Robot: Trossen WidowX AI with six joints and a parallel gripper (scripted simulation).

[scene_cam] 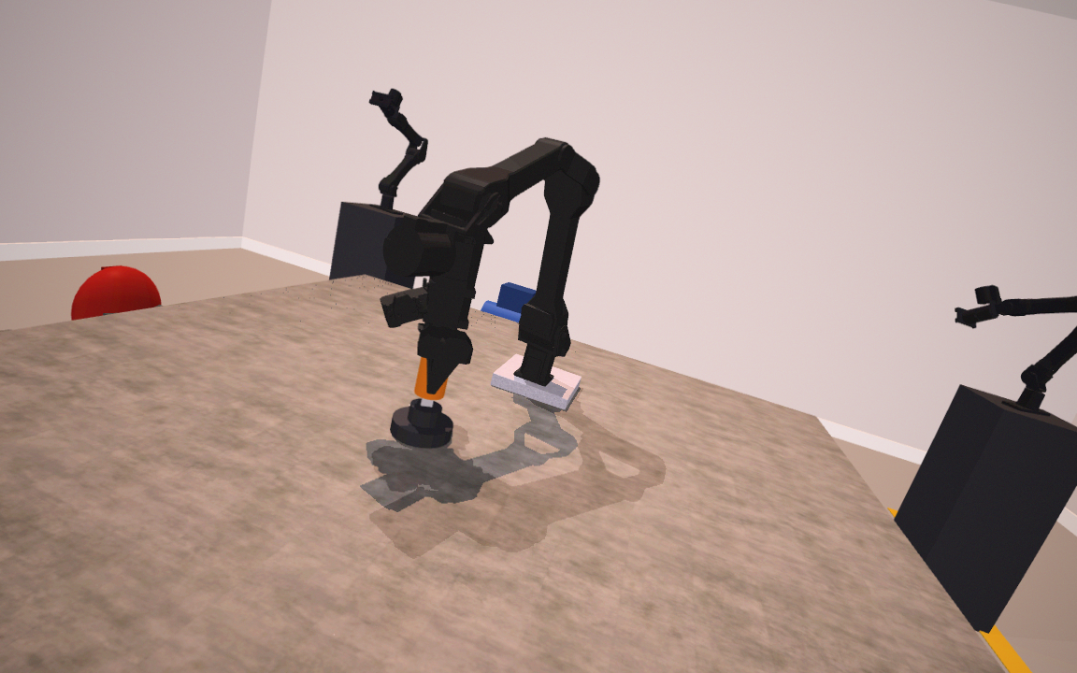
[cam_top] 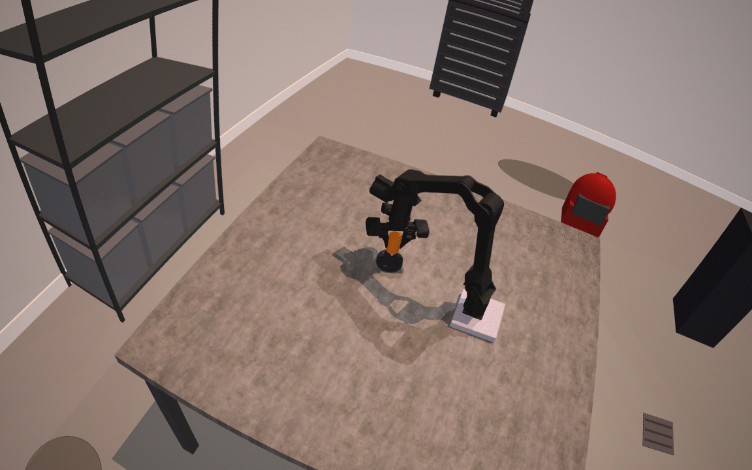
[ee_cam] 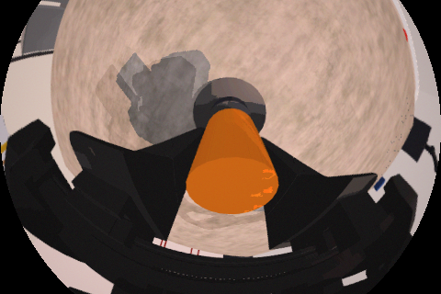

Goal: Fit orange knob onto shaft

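The orange knob is 3 cm above my gripper tip. From my gripper tip the other things lie so: round pedestal: 4 cm below.
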